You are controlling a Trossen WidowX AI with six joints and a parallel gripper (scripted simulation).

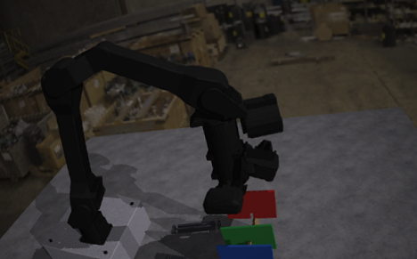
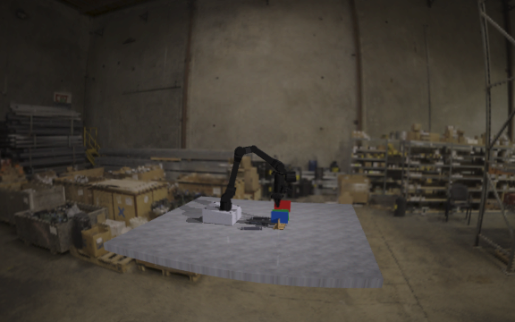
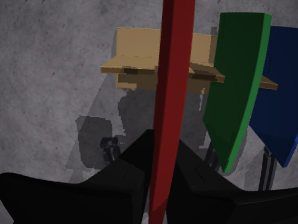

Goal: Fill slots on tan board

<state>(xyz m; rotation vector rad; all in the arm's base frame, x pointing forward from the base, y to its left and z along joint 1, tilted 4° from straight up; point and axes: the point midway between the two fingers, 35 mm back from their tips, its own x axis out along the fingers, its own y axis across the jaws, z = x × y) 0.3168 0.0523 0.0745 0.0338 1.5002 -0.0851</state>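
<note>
Now: gripper tip 30 mm short of the red board. The rest, counted from my gripper tip: blue board (20 mm ahead, 100 mm to the right, 50 mm below); then green board (20 mm ahead, 50 mm to the right, 50 mm below); then tan board (20 mm ahead, 50 mm to the right, 70 mm below).
</note>
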